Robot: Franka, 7 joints.
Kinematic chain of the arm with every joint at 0, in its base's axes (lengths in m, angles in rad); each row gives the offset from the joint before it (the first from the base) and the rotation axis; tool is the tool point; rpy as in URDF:
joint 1: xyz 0 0 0.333 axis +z
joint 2: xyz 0 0 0 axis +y
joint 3: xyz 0 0 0.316 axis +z
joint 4: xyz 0.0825 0 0 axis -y
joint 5: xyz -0.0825 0 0.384 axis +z
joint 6: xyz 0 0 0 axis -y
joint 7: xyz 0.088 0 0 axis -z
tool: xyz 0 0 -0.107 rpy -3.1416 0 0
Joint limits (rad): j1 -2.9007..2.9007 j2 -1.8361..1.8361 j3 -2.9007..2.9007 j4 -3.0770..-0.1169 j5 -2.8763..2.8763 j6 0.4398..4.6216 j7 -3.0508..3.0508
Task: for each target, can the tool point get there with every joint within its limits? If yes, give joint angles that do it. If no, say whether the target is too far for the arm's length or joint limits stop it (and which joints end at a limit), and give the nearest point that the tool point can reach.
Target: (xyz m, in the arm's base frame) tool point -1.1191 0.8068 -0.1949
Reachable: no: too far | nearest point -0.6499 0.4686 0.0264 | short by 0.619 m
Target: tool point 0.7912 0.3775 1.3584
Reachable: no: too far | nearest point 0.5031 0.2401 0.9851 | short by 0.491 m
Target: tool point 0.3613 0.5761 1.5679
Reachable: no: too far | nearest point 0.2199 0.3506 1.0845 | short by 0.552 m
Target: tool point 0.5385 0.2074 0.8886
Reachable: yes | joints 1.5221 0.4177 -1.5685 -1.2510 0.2615 2.8324 1.7200
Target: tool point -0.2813 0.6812 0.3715
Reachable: yes | joints 1.9595 0.6230 0.0617 -1.3641 -0.6789 2.0592 -0.0587
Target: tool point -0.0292 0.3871 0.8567
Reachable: yes | joints -0.1187 0.6128 2.3679 -1.9272 0.1397 3.9746 2.1182
